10 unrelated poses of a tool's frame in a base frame.
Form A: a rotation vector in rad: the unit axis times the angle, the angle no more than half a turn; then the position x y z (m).
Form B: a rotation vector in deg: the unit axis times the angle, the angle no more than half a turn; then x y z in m. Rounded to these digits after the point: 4 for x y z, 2 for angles.
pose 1, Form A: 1.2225 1.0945 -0.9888 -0.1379 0.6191 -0.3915
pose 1, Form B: 70.04 62.71 -56.65 -0.1379 0.6191 -0.3915
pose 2, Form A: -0.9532 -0.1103 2.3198 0.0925 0.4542 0.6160
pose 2, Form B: -54.61 -6.32 132.91 0.0925 0.4542 0.6160
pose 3, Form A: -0.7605 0.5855 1.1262 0.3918 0.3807 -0.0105
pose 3, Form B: -43.57 33.55 64.53 0.3918 0.3807 -0.0105
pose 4, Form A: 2.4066 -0.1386 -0.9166 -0.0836 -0.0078 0.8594
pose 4, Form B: 137.89 -7.94 -52.52 -0.0836 -0.0078 0.8594
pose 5, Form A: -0.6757 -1.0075 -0.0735 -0.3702 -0.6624 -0.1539
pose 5, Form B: -38.71 -57.73 -4.21 -0.3702 -0.6624 -0.1539
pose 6, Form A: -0.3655 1.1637 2.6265 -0.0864 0.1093 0.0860
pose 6, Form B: -20.94 66.68 150.49 -0.0864 0.1093 0.0860
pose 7, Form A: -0.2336 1.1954 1.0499 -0.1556 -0.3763 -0.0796
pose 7, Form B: -13.38 68.49 60.15 -0.1556 -0.3763 -0.0796
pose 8, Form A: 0.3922 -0.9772 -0.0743 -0.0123 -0.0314 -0.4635
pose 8, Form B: 22.47 -55.99 -4.26 -0.0123 -0.0314 -0.4635
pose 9, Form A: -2.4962 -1.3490 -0.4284 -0.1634 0.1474 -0.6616
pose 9, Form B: -143.02 -77.29 -24.55 -0.1634 0.1474 -0.6616
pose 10, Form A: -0.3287 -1.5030 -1.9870 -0.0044 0.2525 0.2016
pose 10, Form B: -18.83 -86.12 -113.85 -0.0044 0.2525 0.2016
